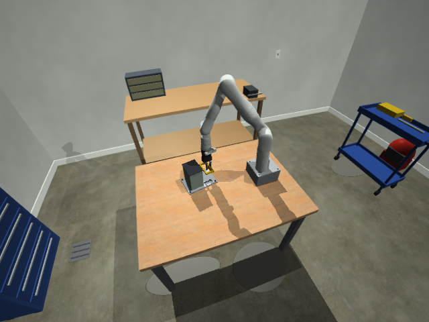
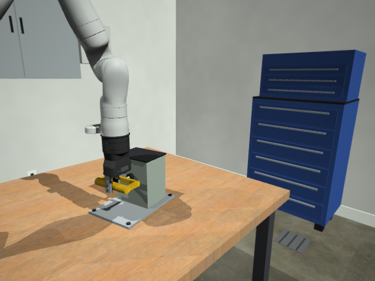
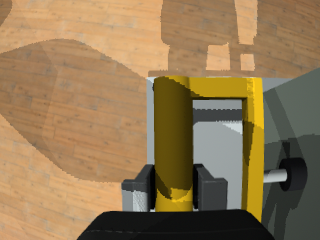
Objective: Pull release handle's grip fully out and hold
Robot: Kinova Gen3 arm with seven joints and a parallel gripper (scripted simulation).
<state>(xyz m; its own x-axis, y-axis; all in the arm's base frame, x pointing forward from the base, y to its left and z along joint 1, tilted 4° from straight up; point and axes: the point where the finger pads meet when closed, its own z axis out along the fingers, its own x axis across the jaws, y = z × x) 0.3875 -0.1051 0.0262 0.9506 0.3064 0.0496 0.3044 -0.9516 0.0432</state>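
My hand is 9 cm short of the grey base plate, 3 cm to the right of it and 10 cm above it.
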